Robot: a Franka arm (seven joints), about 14 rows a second.
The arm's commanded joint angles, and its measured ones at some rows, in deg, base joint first. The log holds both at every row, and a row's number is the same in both.
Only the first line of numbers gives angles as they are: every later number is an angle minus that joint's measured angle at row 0.
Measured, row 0: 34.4 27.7 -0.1 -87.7 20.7 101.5 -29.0
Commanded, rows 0 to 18: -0.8 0.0 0.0 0.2 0.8 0.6 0.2; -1.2 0.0 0.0 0.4 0.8 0.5 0.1; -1.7 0.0 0.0 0.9 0.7 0.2 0.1; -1.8 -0.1 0.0 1.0 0.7 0.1 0.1; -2.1 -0.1 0.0 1.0 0.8 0.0 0.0; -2.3 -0.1 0.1 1.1 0.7 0.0 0.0; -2.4 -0.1 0.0 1.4 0.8 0.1 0.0; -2.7 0.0 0.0 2.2 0.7 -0.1 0.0; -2.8 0.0 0.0 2.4 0.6 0.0 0.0; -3.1 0.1 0.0 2.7 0.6 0.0 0.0; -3.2 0.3 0.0 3.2 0.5 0.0 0.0; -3.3 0.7 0.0 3.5 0.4 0.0 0.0; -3.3 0.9 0.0 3.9 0.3 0.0 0.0; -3.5 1.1 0.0 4.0 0.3 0.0 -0.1; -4.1 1.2 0.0 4.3 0.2 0.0 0.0; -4.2 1.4 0.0 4.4 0.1 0.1 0.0; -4.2 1.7 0.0 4.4 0.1 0.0 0.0; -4.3 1.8 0.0 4.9 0.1 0.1 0.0; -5.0 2.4 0.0 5.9 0.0 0.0 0.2
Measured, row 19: -4.1 0.5 -0.2 2.9 0.0 0.1 0.0
